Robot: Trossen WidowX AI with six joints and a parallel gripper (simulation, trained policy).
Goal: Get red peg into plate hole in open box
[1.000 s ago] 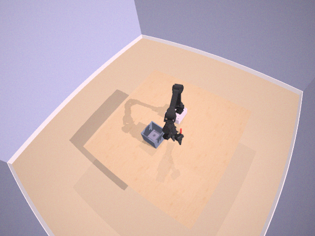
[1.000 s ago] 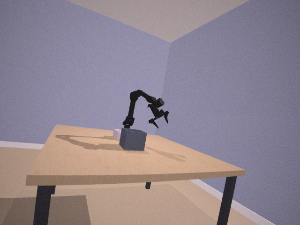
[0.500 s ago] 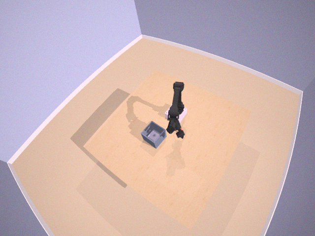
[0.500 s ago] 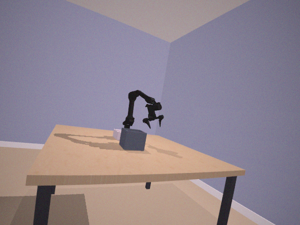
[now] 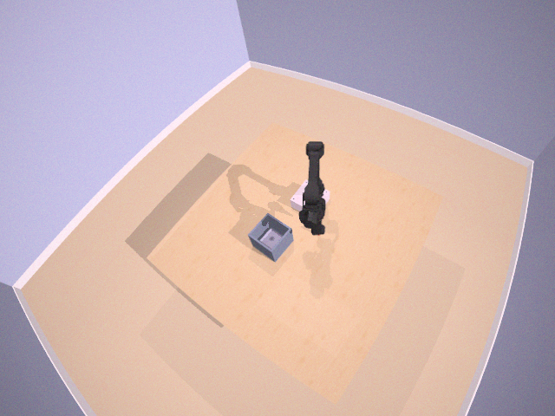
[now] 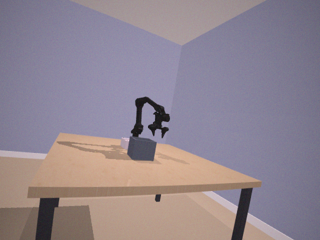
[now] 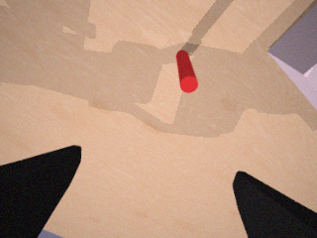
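Now: the red peg 30 mm to the right of my gripper tip and 110 mm below it. From my gripper tip the other things lie so: pale plate: 180 mm ahead, 200 mm to the right, 100 mm below.
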